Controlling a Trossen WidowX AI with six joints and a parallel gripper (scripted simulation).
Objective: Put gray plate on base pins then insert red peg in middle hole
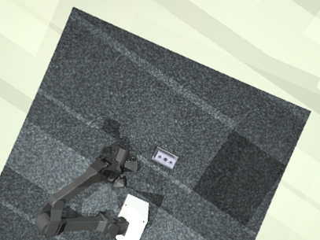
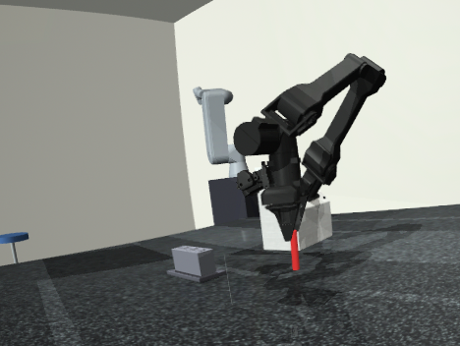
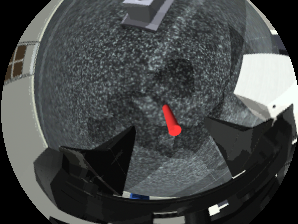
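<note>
The red peg lies 3 cm below my gripper tip. Also, from my gripper tip: gray plate (19 cm to the right, 8 cm ahead, 2 cm below); then base (19 cm to the right, 8 cm ahead, 6 cm below).
</note>
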